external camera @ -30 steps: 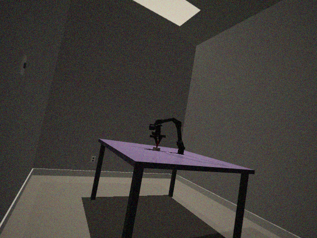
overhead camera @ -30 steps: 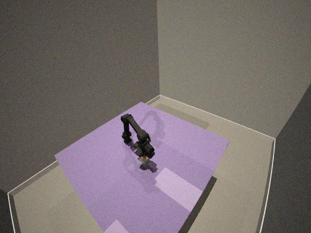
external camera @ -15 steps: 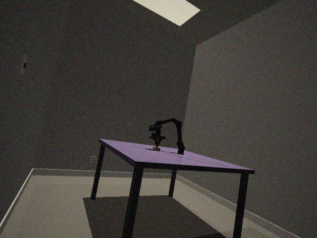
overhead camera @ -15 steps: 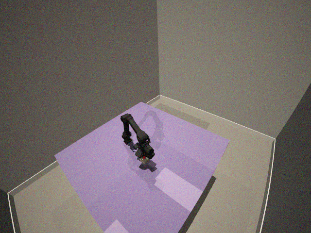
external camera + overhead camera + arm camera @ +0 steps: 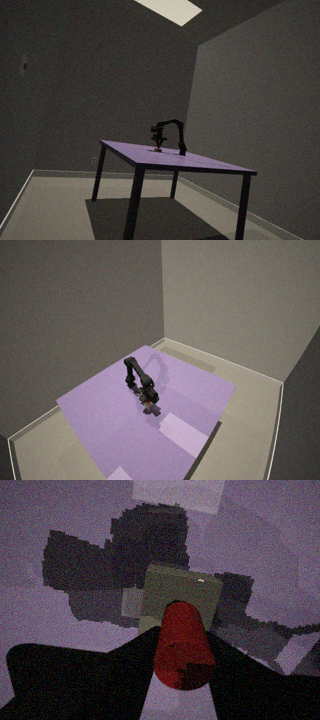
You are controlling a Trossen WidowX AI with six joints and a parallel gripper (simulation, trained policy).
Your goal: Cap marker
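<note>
The red marker is 10 mm above my gripper tip. Also, from my gripper tip: holder block (50 mm below); red cap (10 mm above).
</note>
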